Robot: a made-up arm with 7 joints.
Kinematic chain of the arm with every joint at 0, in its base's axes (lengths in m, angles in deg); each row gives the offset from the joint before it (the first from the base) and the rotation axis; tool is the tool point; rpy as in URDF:
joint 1: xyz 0 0 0.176 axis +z
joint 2: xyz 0 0 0 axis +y
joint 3: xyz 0 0 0.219 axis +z
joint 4: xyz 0.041 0 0 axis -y
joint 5: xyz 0.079 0 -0.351 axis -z
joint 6: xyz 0 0 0 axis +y
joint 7: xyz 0.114 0 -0.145 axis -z
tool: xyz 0 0 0 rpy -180 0 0
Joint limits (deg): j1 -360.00..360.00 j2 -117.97..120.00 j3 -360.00..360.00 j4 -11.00..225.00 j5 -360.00..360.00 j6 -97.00..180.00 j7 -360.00..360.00
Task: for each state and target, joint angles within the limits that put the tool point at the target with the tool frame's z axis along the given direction. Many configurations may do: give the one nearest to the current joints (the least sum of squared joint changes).
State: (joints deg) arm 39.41 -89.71 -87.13 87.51 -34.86 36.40 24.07
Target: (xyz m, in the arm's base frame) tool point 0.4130 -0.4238 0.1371 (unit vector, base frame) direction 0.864 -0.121 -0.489
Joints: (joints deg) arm 60.80 -78.57 -104.33 71.06 -64.77 12.93 24.07
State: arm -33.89 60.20 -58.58 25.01 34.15 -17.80 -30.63
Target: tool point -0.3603 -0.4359 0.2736 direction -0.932 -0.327 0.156
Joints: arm -58.29 84.13 -88.77 61.82 34.98 -20.15 -30.63
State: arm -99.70 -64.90 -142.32 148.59 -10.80 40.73 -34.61
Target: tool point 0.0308 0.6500 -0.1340 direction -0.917 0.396 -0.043
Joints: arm -126.05 -105.25 -118.13 136.65 25.03 61.55 -34.61
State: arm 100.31 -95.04 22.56 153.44 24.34 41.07 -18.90
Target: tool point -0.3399 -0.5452 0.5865 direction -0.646 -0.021 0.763
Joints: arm 68.25 -74.64 28.59 146.10 23.15 30.71 -18.90
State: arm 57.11 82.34 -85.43 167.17 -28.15 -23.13 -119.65
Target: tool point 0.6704 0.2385 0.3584 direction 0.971 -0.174 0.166
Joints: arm 51.04 66.80 -86.92 121.43 -27.78 1.46 -119.65
